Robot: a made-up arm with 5 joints.
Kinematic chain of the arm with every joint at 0, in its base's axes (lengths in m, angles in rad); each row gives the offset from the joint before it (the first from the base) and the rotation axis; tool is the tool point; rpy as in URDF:
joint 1: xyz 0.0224 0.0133 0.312 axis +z
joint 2: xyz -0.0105 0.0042 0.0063 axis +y
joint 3: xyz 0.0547 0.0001 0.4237 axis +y
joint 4: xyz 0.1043 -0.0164 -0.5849 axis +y
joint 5: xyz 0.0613 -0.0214 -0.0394 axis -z
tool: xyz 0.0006 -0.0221 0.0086 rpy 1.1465 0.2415 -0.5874
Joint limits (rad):
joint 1: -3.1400..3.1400
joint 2: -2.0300..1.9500
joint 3: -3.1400..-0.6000
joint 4: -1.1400..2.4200
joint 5: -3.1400..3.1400
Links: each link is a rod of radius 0.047 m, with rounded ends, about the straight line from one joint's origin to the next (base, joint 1, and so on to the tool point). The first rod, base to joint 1, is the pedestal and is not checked.
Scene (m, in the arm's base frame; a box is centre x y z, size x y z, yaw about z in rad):
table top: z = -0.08
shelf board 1: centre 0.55 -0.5 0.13 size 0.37 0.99 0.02 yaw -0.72
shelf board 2: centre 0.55 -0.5 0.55 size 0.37 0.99 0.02 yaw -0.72
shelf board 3: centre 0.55 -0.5 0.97 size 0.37 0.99 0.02 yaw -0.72
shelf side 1: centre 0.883 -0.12 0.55 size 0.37 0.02 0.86 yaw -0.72
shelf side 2: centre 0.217 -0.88 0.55 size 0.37 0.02 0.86 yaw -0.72
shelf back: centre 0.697 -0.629 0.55 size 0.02 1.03 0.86 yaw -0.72
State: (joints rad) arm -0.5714 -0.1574 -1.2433 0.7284 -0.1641
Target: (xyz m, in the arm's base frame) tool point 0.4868 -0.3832 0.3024
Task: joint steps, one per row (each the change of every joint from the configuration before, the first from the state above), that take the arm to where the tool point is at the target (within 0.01 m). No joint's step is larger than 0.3 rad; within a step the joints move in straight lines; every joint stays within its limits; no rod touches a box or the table.
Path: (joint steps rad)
1: 0.2807 -0.0386 0.1006 0.2527 -0.0299
2: 0.2807 -0.0386 0.1006 0.2527 -0.0300
3: 0.2808 -0.0386 0.1007 0.2527 -0.0299
4: 0.2807 -0.0386 0.1006 0.2527 -0.0300
5: 0.2807 -0.0386 0.1006 0.2527 -0.0299
6: -0.2897 0.0964 -0.0132 -0.2435 0.0318
7: -0.2896 0.0965 -0.0133 -0.2435 0.0319
8: -0.2897 0.0964 -0.0133 -0.2435 0.0318
9: -0.2896 0.0965 -0.0132 -0.2435 0.0319
10: -0.2897 0.0964 -0.0133 -0.2435 0.0318

